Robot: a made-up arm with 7 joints.
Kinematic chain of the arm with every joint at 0, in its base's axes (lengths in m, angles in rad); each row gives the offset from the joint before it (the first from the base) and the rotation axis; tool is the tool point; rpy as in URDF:
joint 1: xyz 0 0 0.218 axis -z
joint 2: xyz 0 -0.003 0.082 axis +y
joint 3: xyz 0 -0.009 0.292 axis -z
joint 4: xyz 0 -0.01 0.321 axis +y
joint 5: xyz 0 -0.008 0.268 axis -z
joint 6: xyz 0 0 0.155 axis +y
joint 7: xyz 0 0 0.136 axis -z
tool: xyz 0 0 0 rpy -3.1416 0 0
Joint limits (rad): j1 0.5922..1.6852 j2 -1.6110..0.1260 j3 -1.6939..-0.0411 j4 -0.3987..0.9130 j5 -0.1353..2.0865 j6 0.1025..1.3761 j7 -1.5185..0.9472
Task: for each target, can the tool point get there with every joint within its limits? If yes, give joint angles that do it. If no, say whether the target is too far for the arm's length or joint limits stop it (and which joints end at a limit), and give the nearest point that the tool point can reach.
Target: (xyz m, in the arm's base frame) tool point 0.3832 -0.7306 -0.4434
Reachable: no: joint limits stop it (at a limit: joint 2, joint 3, joint 4, joint 6) | nearest point 0.2474 -0.4717 1.0209 | short by 1.493 m
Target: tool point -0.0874 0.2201 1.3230
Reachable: yes | joints 0.7510 -0.5166 -0.6266 0.5319 0.7318 1.0196 0.5731
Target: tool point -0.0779 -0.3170 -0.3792
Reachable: no: joint limits stop it (at a limit: joint 1, joint 2, joint 3, joint 4, joint 5, joint 6) | nearest point -0.9095 0.4243 0.0306 | short by 1.187 m
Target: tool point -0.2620 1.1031 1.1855
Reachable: no: too far | nearest point -0.2135 0.8988 1.0215 | short by 0.266 m
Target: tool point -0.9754 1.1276 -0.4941
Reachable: no: too far | nearest point -0.7255 0.8387 0.0260 | short by 0.645 m
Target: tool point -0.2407 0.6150 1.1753
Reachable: yes | joints 1.4651 -0.6883 -0.9992 -0.2351 1.4922 1.1500 0.5703
